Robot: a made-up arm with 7 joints. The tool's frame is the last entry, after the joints.
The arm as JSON. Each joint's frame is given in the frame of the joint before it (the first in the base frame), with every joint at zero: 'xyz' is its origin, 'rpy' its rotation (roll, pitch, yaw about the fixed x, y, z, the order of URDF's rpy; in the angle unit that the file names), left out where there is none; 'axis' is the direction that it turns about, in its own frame. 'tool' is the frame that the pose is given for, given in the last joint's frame.
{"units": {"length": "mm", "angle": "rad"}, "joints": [
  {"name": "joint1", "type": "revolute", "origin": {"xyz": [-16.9, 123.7, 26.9], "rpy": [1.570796, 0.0, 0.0]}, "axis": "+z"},
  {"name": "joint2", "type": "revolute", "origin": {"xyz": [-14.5, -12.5, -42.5], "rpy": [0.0, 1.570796, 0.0]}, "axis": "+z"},
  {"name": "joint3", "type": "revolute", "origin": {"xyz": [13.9, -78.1, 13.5], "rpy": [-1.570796, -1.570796, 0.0]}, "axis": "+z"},
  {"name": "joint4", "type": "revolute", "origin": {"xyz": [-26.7, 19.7, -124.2], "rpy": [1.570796, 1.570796, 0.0]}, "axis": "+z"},
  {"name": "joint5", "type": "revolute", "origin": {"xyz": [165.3, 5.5, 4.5], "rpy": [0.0, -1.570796, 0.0]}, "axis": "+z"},
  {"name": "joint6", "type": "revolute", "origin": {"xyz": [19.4, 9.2, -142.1], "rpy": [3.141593, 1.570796, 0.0]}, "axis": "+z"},
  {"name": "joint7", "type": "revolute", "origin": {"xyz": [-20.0, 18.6, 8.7], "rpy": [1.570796, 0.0, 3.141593]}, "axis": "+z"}
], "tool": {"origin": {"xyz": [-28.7, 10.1, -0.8], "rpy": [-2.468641, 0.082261, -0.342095]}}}
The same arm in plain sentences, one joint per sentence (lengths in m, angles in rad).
The arm has seven revolute joints in a row. What follows holds with every joint at zero, and every direction is one of the base frame's.
The first joint lies 0.0169 m along -x and 0.1237 m along +y and 0.0269 m along +z from the base frame's origin and rotates about -y.
The second joint lies 0.0145 m along -x and 0.0425 m along +y and 0.0125 m along -z from the first joint and rotates about +x.
The third joint lies 0.0135 m along +x and 0.0139 m along +y and 0.0781 m along -z from the second joint and rotates about +z.
The fourth joint lies 0.0267 m along -x and 0.0197 m along +y and 0.1242 m along -z from the third joint and rotates about -y.
The fifth joint lies 0.0055 m along +x and 0.0045 m along -y and 0.1653 m along -z from the fourth joint and rotates about +z.
The sixth joint lies 0.0092 m along +x and 0.0194 m along -y and 0.1421 m along -z from the fifth joint and rotates about +y.
The seventh joint lies 0.0186 m along -x and 0.0087 m along +y and 0.02 m along +z from the sixth joint and rotates about -x.
The tool frame, which is the frame that the pose is given for, lies 0.0008 m along +x and 0.0101 m along +y and 0.0287 m along -z from the seventh joint; its axes are the base frame's turned by roll -1.1246, pitch -1.2193 and yaw -1.3298 rad (as in URDF: about the fixed x, then y, then z).

